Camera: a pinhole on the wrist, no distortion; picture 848 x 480 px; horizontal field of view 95.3 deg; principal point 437.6 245.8 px. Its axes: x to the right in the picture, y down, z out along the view. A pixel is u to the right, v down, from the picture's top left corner.
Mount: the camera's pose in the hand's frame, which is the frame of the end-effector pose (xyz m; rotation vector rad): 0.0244 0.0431 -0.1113 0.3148 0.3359 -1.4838
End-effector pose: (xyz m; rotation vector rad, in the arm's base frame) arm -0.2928 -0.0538 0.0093 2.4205 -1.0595 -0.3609
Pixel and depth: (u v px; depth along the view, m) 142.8 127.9 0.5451
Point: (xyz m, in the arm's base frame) -0.7418 -0.2282 -0.3596
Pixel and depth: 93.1 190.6 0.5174
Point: -0.7159 -0.3267 -0.3280
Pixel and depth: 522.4 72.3 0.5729
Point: -0.3841 0.1784 -0.4542
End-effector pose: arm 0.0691 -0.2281 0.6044 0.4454 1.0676 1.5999
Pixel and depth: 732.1 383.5 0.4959
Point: 0.4176 0.0559 0.2436
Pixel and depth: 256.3 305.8 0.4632
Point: 0.3059 0.0215 0.8374
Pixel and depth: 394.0 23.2 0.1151
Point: 0.0788 -0.2645 0.6169
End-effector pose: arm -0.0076 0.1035 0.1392 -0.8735 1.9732 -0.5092
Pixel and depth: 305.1 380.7 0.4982
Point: 0.2719 -0.0465 -0.1935
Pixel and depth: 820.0 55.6 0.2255
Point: 0.1178 -0.0187 0.3415
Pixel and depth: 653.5 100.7 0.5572
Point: 0.4599 -0.1068 0.3927
